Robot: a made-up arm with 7 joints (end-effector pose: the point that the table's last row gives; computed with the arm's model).
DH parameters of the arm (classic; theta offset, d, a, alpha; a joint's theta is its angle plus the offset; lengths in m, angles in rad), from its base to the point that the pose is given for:
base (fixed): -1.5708 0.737 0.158 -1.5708
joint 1: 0 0.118 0.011 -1.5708
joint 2: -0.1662 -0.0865 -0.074 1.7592
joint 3: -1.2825 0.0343 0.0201 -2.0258
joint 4: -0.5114 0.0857 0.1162 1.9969
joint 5: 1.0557 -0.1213 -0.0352 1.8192
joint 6: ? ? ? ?
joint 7: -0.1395 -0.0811 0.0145 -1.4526
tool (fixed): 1.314 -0.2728 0 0
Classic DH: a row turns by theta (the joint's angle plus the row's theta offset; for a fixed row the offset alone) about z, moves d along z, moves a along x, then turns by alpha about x.
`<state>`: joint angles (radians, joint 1 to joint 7).
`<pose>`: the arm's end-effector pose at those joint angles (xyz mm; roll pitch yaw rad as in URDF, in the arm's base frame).
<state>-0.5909 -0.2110 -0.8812 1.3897 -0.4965 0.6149 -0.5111</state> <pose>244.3 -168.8 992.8 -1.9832 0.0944 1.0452</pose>
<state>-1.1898 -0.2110 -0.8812 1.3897 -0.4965 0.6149 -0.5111</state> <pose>244.3 -22.7 954.4 -2.3326 0.5984 0.9216</pose>
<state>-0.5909 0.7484 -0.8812 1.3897 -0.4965 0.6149 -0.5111</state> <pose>75.5 -205.0 1017.1 -2.3002 -0.3213 0.2666</pose>
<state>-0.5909 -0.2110 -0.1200 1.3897 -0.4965 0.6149 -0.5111</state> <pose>280.8 -270.6 821.7 -1.3430 -0.3305 0.9285</pose>
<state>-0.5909 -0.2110 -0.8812 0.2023 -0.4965 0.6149 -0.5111</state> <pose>126.1 -293.2 886.9 -1.4369 0.4381 0.1684</pose>
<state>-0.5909 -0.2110 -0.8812 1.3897 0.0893 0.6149 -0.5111</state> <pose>283.2 -153.8 811.9 -1.4021 0.1287 1.2059</pose>
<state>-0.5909 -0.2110 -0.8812 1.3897 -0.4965 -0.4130 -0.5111</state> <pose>185.9 -50.7 1039.9 -2.0323 -0.4211 1.9517</pose>
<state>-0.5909 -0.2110 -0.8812 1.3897 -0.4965 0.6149 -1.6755</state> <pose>175.9 -216.5 706.4 -0.8703 0.0049 0.7506</pose>
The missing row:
joint 6: -0.0887 -0.0625 0.0556 1.5308
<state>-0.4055 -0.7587 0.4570 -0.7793 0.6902 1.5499 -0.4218</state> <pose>-40.0 -146.8 1015.6 2.1307 -0.3780 1.7455</pose>
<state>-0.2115 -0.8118 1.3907 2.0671 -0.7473 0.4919 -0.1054</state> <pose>176.9 -254.6 523.6 -0.0303 -0.6099 -0.1699</pose>
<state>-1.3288 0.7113 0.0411 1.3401 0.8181 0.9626 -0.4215</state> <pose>322.7 -135.0 604.7 -1.2445 -0.0264 1.0491</pose>
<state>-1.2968 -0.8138 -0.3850 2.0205 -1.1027 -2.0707 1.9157</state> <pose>285.3 -457.6 880.8 1.4566 -0.2924 -2.3533</pose>
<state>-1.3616 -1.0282 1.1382 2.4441 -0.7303 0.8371 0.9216</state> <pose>163.5 -216.8 1005.6 -2.5914 0.0900 0.9654</pose>
